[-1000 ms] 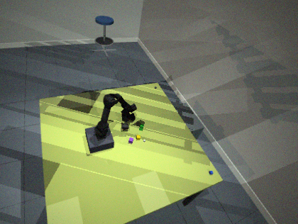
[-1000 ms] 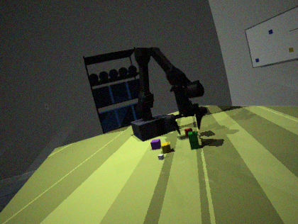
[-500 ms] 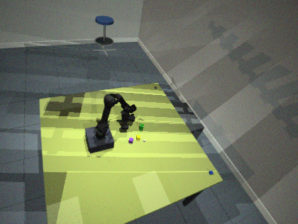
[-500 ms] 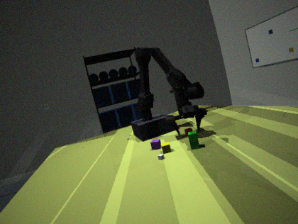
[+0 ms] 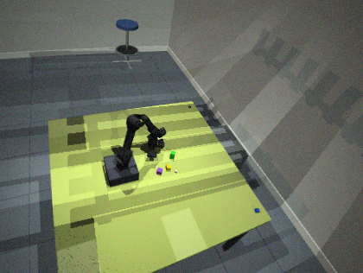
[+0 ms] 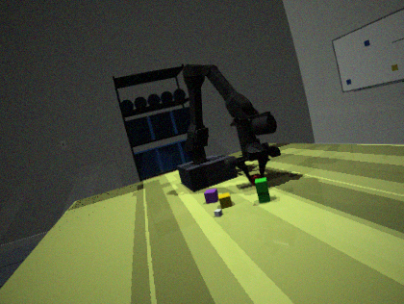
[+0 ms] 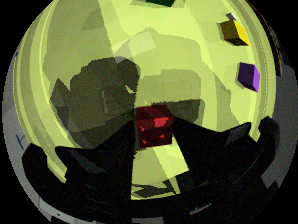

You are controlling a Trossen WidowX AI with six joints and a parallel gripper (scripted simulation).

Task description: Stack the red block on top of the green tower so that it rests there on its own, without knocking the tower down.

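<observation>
My gripper tip is 17 cm to the left of the yellow block, 6 cm short of it and 1 cm below it. From my gripper tip the other things lie so: purple block (17 cm to the right, 2 cm behind, 1 cm above); red block (1 cm above); tiny white block (22 cm to the right, 9 cm ahead).
</observation>
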